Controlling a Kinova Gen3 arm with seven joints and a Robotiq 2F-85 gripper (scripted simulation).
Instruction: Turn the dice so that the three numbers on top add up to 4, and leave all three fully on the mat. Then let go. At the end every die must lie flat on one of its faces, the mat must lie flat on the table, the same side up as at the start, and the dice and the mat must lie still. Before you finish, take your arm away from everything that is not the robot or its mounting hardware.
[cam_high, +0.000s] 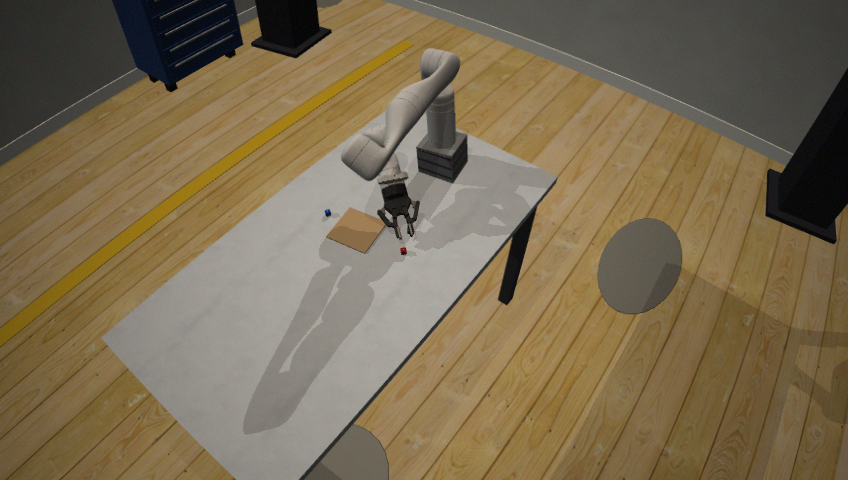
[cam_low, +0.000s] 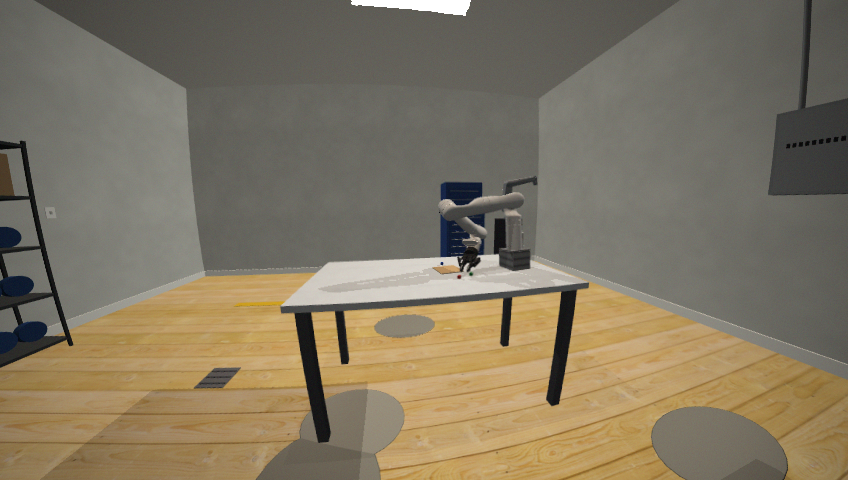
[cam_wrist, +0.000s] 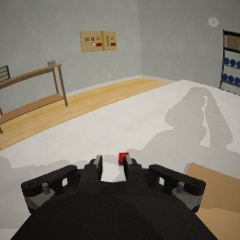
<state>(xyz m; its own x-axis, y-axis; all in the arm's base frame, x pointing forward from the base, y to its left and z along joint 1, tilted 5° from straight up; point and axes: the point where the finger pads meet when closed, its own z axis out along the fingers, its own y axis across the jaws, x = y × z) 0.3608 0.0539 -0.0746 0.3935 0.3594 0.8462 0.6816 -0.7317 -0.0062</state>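
My hand is 40 mm past the green die and 30 mm above it. From my hand the other things lie so: blue die (20 mm ahead, 270 mm to the right, 30 mm below); then tan mat (30 mm ahead, 150 mm to the right, 40 mm below); then red die (40 mm ahead, 20 mm to the left, 30 mm below).
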